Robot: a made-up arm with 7 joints.
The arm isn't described. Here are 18 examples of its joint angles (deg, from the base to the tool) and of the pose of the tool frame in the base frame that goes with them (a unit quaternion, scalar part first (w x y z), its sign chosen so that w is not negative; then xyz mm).
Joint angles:
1: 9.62 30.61 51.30 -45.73 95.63 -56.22 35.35
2: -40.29 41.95 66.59 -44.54 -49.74 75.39 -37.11
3: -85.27 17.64 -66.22 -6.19 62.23 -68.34 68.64
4: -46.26 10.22 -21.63 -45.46 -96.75 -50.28 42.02
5: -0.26 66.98 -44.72 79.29 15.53 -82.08 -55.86
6: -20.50 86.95 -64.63 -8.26 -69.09 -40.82 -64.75
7: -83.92 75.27 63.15 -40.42 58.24 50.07 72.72
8: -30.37 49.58 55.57 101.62 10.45 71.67 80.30
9: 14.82 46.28 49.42 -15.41 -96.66 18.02 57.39
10: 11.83 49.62 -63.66 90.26 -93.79 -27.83 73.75
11: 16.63 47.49 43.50 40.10 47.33 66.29 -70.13
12: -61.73 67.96 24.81 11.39 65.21 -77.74 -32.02
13: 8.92 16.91 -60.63 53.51 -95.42 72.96 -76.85
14: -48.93 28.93 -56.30 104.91 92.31 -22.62 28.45
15: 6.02 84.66 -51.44 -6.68 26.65 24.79 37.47
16: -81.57 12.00 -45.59 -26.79 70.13 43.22 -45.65
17: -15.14 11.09 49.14 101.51 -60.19 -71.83 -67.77
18: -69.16 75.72 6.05 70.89 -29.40 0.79 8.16
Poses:
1: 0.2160 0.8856 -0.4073 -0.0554 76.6 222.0 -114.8
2: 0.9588 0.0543 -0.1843 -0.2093 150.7 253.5 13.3
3: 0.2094 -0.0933 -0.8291 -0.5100 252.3 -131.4 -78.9
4: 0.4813 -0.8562 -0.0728 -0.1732 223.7 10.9 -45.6
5: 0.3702 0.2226 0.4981 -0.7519 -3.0 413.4 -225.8
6: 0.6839 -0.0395 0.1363 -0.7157 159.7 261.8 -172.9
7: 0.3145 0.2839 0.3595 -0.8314 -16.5 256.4 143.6
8: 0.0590 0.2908 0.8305 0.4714 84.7 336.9 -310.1
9: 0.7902 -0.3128 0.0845 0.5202 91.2 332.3 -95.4
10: 0.3293 0.5648 0.2438 0.7163 -128.0 408.8 -267.7
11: 0.4574 -0.0934 0.8258 0.3165 -66.2 434.4 -187.3
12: 0.1984 0.9527 -0.1765 -0.1475 258.6 270.6 109.3
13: 0.0112 -0.8437 0.5300 -0.0844 -149.4 57.7 -401.4
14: 0.2100 0.8127 0.1548 -0.5210 242.9 263.7 -334.2
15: 0.5226 0.8192 0.1079 -0.2102 64.7 306.3 -220.2
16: 0.6545 0.6450 -0.3749 -0.1229 248.0 -114.2 41.5
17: 0.9340 -0.1184 0.0600 0.3317 -19.2 161.4 -428.6
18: 0.8606 0.0706 -0.0869 0.4968 264.4 439.5 49.6
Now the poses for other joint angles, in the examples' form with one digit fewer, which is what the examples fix.
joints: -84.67 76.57 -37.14 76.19 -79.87 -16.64 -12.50
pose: 0.920 -0.010 -0.270 0.285 291 416 84
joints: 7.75 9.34 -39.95 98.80 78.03 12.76 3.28
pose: 0.139 0.568 0.518 -0.623 -185 153 -419
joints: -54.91 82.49 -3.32 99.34 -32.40 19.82 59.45
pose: 0.320 0.158 0.267 0.895 133 490 -40
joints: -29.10 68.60 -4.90 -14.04 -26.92 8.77 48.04
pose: 0.886 0.279 -0.251 0.271 270 226 -44
